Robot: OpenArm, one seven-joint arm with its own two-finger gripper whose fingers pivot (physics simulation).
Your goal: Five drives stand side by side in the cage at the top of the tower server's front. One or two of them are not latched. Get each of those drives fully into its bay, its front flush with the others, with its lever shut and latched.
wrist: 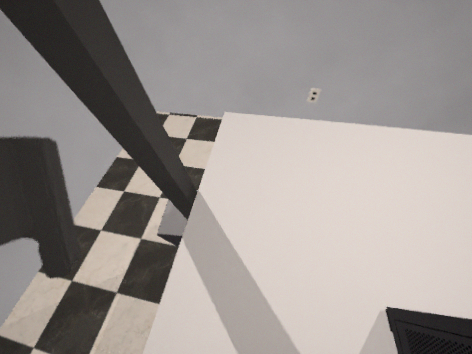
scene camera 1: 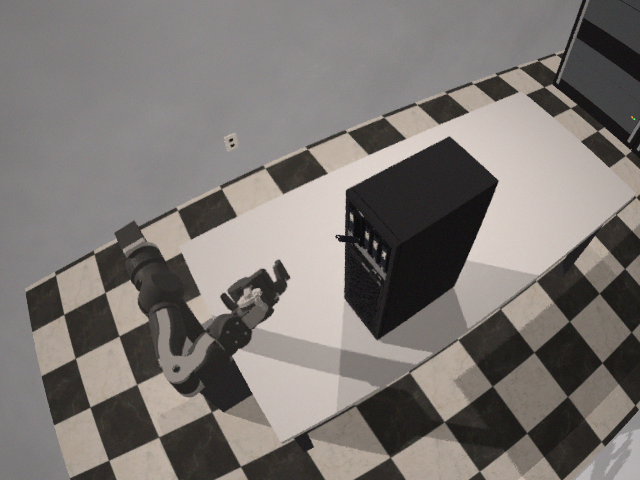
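The black tower server (scene camera 1: 423,206) (wrist: 430,322) stands upright on the table; its lower front corner shows at the bottom right in the wrist view. In the scene view, a dark lever (scene camera 1: 347,238) sticks out from the cage at the top of its front, at the second place from the left. That drive's face is dark and hard to make out. The leftmost drive (scene camera 1: 351,220) and three drives to the right (scene camera 1: 367,235) (scene camera 1: 375,244) (scene camera 1: 384,255) show light faces, with no lever seen sticking out. My gripper (scene camera 1: 253,280) is open and empty, left of the tower and well apart from its front.
The white table (scene camera 1: 310,232) (wrist: 320,210) bears the tower, and its near-left edge lies beside the arm (scene camera 1: 165,289). A dark cabinet (scene camera 1: 604,67) stands at the far right on the checkered floor. A wall outlet (scene camera 1: 231,142) (wrist: 313,95) is on the grey wall.
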